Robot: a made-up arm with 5 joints.
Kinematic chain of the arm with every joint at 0, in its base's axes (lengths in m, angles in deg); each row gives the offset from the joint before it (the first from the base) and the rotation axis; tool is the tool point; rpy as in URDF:
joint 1: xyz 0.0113 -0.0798 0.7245 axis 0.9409 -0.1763 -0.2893
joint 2: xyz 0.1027 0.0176 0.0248 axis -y
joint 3: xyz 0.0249 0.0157 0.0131 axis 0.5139 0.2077 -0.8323
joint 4: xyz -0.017 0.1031 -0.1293 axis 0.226 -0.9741 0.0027
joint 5: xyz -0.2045 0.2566 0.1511 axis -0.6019 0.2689 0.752
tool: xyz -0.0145 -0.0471 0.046 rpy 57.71 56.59 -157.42
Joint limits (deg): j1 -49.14..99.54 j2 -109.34..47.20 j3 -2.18..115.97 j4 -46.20..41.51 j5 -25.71..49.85
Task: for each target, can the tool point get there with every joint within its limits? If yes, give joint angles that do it. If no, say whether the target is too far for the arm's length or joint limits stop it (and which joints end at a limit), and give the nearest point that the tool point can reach.
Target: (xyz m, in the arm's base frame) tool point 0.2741 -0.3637 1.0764
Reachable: yes | joints 72.17 -12.24 77.89 5.20 -17.40
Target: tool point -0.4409 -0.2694 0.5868
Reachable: no: joint limits stop it (at a limit: joint 1, joint 3, joint 4, joint 5) | nearest point -0.2652 0.0058 0.4639 | short by 0.349 m
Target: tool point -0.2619 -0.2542 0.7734
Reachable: no: joint limits stop it (at a limit: joint 1, joint 2) | nearest point -0.1466 -0.4753 0.8449 | short by 0.259 m
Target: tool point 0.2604 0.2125 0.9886
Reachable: yes | joints 17.69 -65.46 13.11 -16.83 14.82
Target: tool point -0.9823 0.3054 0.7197
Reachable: no: too far | nearest point -0.2844 0.1623 0.6215 | short by 0.719 m
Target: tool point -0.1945 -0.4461 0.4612
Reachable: no: joint limits stop it (at a limit: joint 1, joint 2, joint 3, joint 5) | nearest point -0.0862 -0.4677 0.5464 | short by 0.140 m
